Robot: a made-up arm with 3 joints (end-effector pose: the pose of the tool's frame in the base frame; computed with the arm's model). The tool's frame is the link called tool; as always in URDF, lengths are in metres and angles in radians. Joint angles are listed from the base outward.
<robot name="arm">
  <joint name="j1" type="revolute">
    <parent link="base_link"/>
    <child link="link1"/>
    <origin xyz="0 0 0.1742" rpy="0 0 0"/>
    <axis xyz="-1 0 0"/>
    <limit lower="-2.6" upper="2.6" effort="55" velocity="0.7"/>
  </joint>
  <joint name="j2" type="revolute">
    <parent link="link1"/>
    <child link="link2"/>
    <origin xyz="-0.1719 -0.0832 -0.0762" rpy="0 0 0"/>
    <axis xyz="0 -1 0"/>
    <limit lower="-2.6" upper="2.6" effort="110" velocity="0.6"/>
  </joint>
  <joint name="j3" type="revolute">
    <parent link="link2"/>
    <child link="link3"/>
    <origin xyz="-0.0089 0.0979 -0.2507" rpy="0 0 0"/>
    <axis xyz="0 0 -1"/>
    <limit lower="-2.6" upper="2.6" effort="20" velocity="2.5"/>
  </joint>
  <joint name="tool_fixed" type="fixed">
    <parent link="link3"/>
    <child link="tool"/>
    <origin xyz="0.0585 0.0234 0.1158" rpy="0 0 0"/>
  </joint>
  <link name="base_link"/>
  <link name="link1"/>
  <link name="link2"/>
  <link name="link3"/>
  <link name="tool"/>
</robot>
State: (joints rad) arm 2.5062 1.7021 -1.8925
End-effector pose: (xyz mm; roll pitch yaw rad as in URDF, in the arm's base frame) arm -31.7 -114.5 223.6 1.4597 0.3160 -1.5272
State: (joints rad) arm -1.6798 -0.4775 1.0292
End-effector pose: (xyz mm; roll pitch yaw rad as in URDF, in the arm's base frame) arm -197.2 216.3 174.4 1.7431 0.9720 0.6227
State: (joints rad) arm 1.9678 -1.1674 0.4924
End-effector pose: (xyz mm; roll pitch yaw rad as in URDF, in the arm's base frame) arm -274.9 -167.6 236.2 -1.8021 -0.8471 -1.0212
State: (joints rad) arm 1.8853 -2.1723 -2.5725
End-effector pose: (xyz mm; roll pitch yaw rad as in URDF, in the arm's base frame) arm -243.1 47.4 130.9 1.3129 0.8144 0.8030
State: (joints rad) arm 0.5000 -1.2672 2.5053
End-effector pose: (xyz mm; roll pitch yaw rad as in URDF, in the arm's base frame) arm -313.2 -70.8 125.8 -0.4036 -1.2815 -2.5734
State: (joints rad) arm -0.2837 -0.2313 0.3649
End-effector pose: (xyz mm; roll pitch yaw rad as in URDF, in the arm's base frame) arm -150.2 76.6 -32.5 0.1933 0.3104 -0.3014
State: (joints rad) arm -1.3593 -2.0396 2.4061
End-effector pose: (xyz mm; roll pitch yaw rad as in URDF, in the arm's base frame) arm -275.7 -25.8 136.9 -1.6818 0.5435 -1.1686
